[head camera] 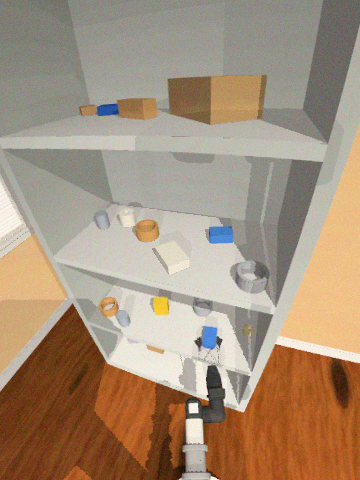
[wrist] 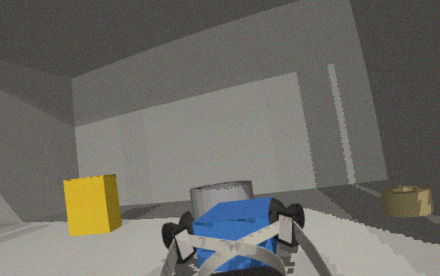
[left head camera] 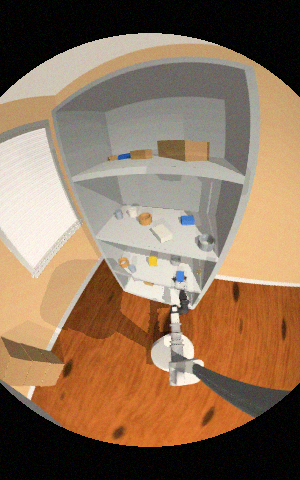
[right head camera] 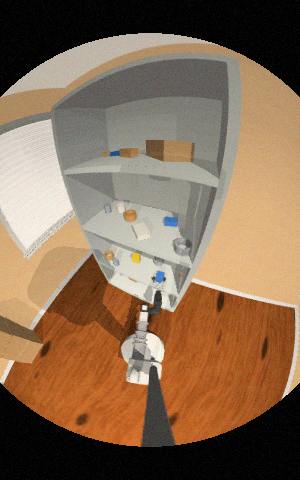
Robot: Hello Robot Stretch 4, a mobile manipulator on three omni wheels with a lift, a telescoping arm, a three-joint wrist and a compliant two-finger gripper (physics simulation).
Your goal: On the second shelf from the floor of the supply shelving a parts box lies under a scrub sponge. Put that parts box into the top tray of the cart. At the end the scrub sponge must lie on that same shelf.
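Frame: origin at the robot's base, x ahead, y left, z up, level; centimetres.
Seen in the pictures: gripper, between the fingertips: (head camera: 208,336) (wrist: 232,220) (left head camera: 179,275) (right head camera: 158,276).
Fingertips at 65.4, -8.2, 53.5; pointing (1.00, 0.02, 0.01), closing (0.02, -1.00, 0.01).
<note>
Offsets run from my fingertips to a thing's top centre, as dx, dy, dz. Level surfaces: height alone.
A blue block @(+0.1, -0.7, +1.1) (head camera: 210,334) (left head camera: 180,275) (right head camera: 160,275) (wrist: 240,211) is at the right front of the second shelf @(dz -2.9) (head camera: 170,331). I cannot tell whether it is the parts box, the sponge or both stacked. My gripper (head camera: 209,344) (left head camera: 180,279) (right head camera: 159,279) (wrist: 232,220) is shut on it, with one pad against each side in the wrist view. The block's lower part is partly hidden by the crossing finger strips. A yellow block @(+17.1, +22.9, +6.1) (head camera: 161,305) (left head camera: 153,261) (right head camera: 136,257) (wrist: 86,206) stands apart, further left on the same shelf. The cart does not show.
A grey ring @(+17.9, +1.5, +1.9) (head camera: 202,307) (wrist: 220,196) stands behind the blue block, and a tan ring @(+3.2, -19.2, -0.4) (head camera: 248,330) (wrist: 406,201) is to its right. An orange ring (head camera: 109,306) and a grey-blue cylinder @(+10.6, +41.8, +4.1) (head camera: 123,319) are at the left. The shelf above and the right side wall are close to the gripper.
</note>
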